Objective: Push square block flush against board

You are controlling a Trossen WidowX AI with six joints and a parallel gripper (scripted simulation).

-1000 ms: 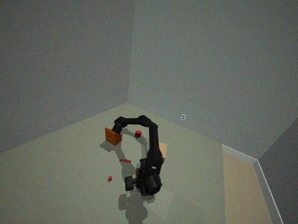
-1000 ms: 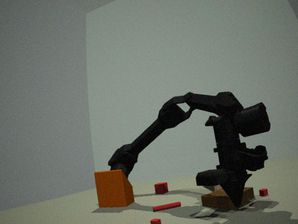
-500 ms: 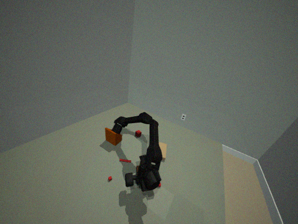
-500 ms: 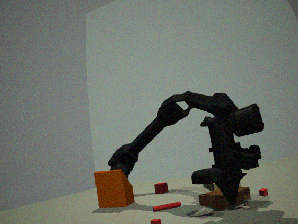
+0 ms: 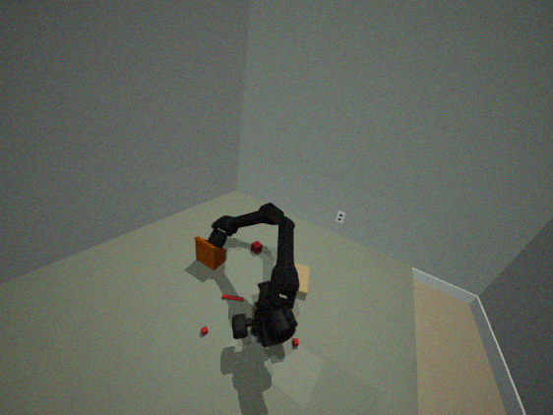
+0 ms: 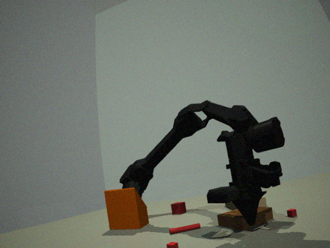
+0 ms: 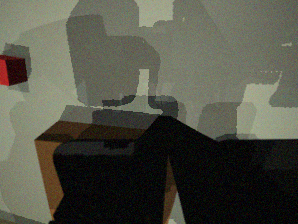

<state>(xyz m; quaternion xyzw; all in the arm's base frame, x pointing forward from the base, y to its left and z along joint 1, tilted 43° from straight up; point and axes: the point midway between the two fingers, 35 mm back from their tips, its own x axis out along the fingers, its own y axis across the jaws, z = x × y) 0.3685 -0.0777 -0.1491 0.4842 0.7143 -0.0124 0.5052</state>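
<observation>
The red rod lies 17 cm behind my gripper tip and 6 cm to the left of it. The rest, counted from my gripper tip: tan board (1 cm behind, 29 cm to the left); then brown square block (1 cm behind, 7 cm to the left).
</observation>
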